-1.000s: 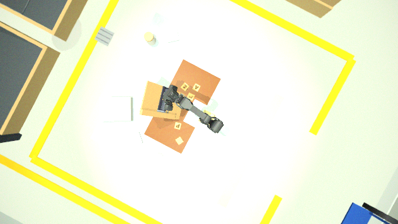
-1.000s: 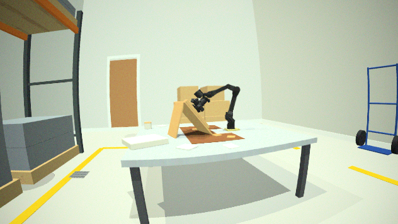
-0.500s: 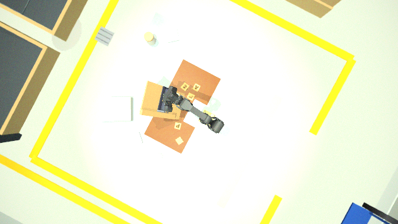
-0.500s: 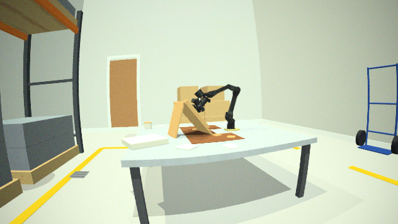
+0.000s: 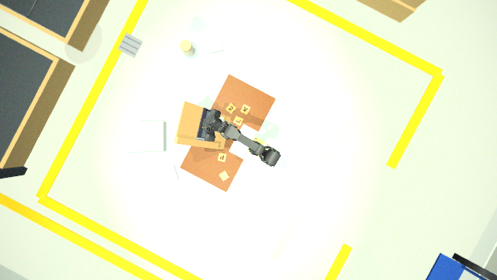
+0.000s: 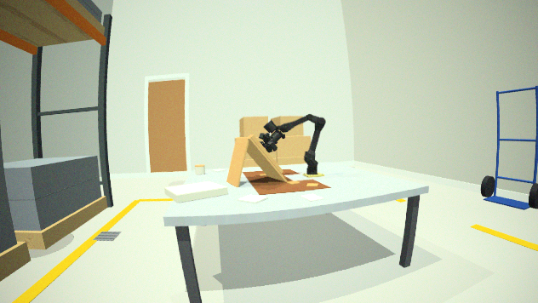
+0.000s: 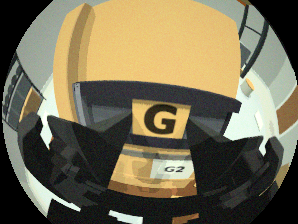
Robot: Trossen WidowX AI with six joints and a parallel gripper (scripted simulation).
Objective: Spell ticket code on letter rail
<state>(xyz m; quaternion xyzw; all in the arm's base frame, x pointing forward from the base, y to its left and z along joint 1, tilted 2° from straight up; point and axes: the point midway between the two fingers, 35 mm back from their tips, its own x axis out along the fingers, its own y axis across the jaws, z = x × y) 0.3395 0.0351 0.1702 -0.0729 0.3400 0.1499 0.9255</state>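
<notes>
My gripper tip is 8 cm above the white ticket, 6 cm to the left of it and 4 cm past it. Round my gripper tip: letter tile: right at my gripper tip; small cup: 43 cm ahead, 38 cm to the right, 13 cm below; brown mat: 16 cm below, 16 cm behind, 2 cm to the right.
</notes>
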